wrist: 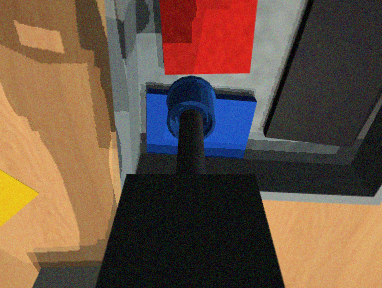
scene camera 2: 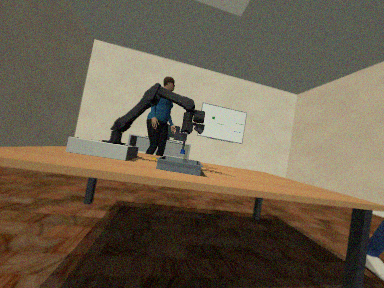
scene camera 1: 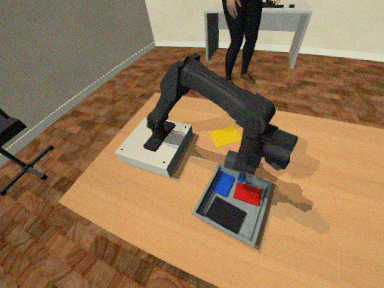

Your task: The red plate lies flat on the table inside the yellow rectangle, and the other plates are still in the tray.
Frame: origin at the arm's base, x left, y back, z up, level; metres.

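Where they show: hand, its tool point: (wrist: 191,99) (scene camera 2: 182,153) (scene camera 1: 241,179); arm's base, origin of its link: (scene camera 2: 114,143) (scene camera 1: 160,135).
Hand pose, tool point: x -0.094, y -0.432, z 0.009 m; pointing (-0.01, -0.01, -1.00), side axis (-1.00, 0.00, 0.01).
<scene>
Each offset is from my tool point to the centre of the thing. "*": to the spot under its first point. Level surfaces: height alone.
The red plate @[dy -0.038, dx -0.013, dz -0.074 m] (scene camera 1: 248,194) (wrist: 225,40) lies flat in the grey tray @[dy +0.007, dx -0.068, dz -0.057 m] (scene camera 1: 224,229) (scene camera 2: 177,165) (wrist: 320,198). The smaller blue plate @[dy +0.064, dx -0.007, dz -0.074 m] (scene camera 1: 224,184) (wrist: 230,122) and the larger black plate @[dy +0.018, dx -0.124, dz -0.074 m] (scene camera 1: 226,215) (wrist: 325,75) lie in the tray too. The yellow rectangle @[* dy +0.139, dx +0.265, dz -0.082 m] (scene camera 1: 225,136) (wrist: 12,197) is bare on the table, apart from the tray. My suction gripper (scene camera 1: 242,177) (scene camera 2: 183,151) (wrist: 191,120) is open, with no plate on its blue cup. It hangs over the tray near the red and blue plates and covers part of the blue plate in the wrist view.
The arm's base stands on a pale box (scene camera 1: 150,152) (scene camera 2: 100,148) on the wooden table @[dz -0.083 m] (scene camera 1: 125,200) (scene camera 2: 240,182). The tray's walls rise around the plates. A person (scene camera 1: 242,35) (scene camera 2: 160,120) stands beyond the table, near a grey desk (scene camera 1: 275,22).
</scene>
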